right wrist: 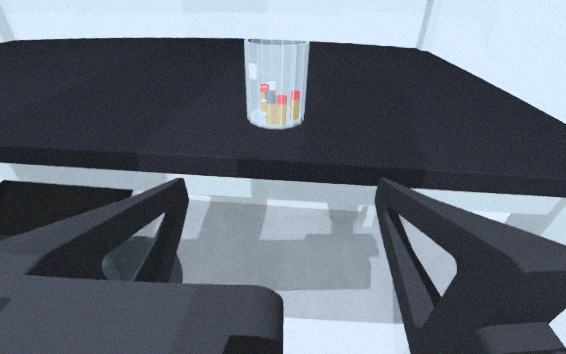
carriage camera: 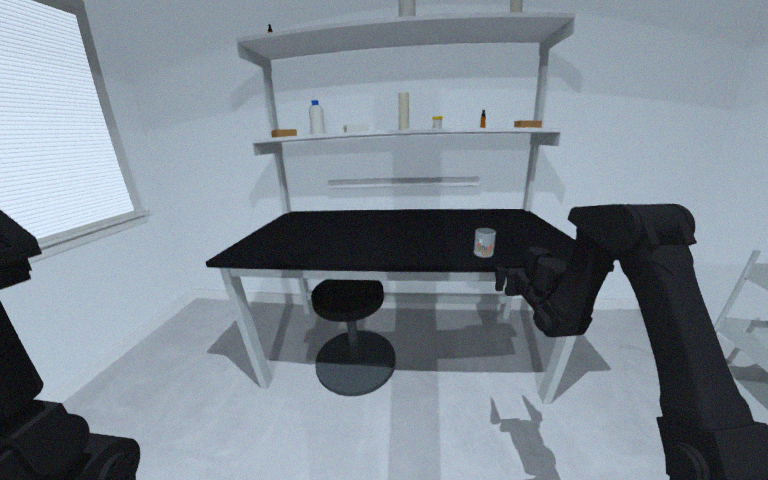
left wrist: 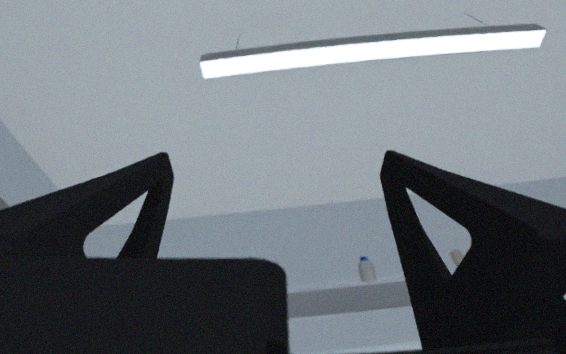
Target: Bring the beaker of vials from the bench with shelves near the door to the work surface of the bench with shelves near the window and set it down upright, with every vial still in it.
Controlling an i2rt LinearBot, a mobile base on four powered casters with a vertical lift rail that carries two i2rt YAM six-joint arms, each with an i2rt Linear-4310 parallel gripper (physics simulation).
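Note:
The clear beaker [carriage camera: 484, 242] [right wrist: 276, 70] stands upright on the black work surface [carriage camera: 362, 237] [right wrist: 125, 95] of the bench with shelves beside the window, right of the middle and near the front edge. Several vials [right wrist: 281, 110] with red, white and grey caps stand inside it at the bottom. My right gripper [carriage camera: 502, 280] [right wrist: 281, 188] is open and empty, in front of the bench's front edge, apart from the beaker. My left gripper [left wrist: 277, 163] is open and empty, pointing up toward the ceiling; its fingers do not show in the carriage view.
A black stool [carriage camera: 347, 300] stands under the bench's front edge, left of the middle. Bottles and boxes stand on the lower shelf [carriage camera: 368, 136], with an upper shelf [carriage camera: 424, 31] above. The window [carriage camera: 50, 124] is at the left. Part of a white chair [carriage camera: 746, 333] shows at the far right.

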